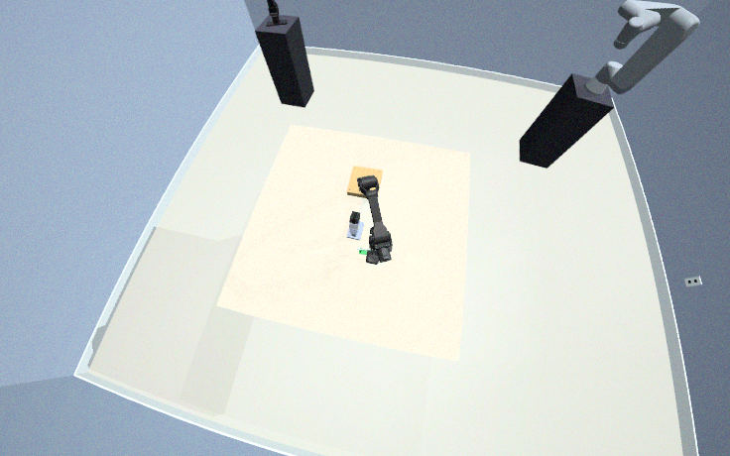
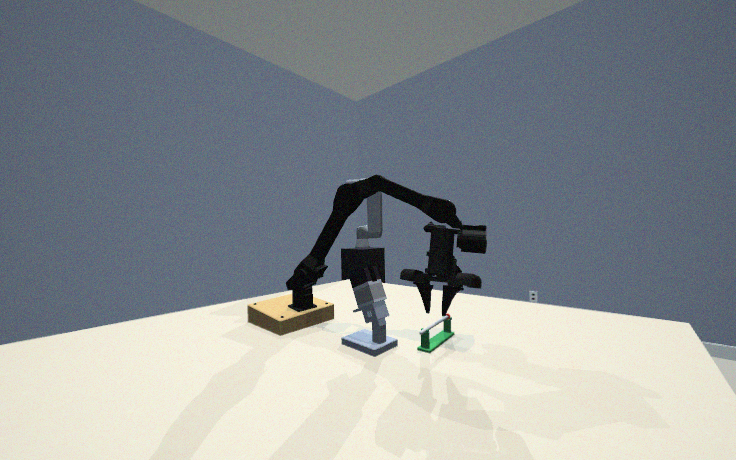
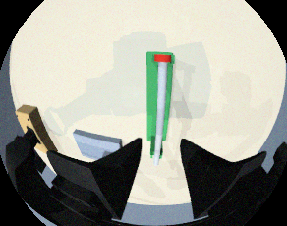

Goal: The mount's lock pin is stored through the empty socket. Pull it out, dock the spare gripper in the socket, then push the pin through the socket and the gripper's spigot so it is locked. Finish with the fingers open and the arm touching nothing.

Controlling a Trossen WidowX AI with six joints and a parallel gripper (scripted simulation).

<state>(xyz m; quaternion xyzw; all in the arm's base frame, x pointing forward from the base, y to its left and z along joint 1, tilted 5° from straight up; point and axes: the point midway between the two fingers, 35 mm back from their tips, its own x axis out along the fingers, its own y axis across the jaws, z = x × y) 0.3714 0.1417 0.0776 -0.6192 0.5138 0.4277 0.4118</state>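
Right now the green cradle is 1 cm to the left of my gripper tip and 4 cm below it. From my gripper tip the other things lie so: grey mount: 10 cm behind, 11 cm to the right, 2 cm below; then spare gripper: 11 cm behind, 11 cm to the right, 6 cm above.
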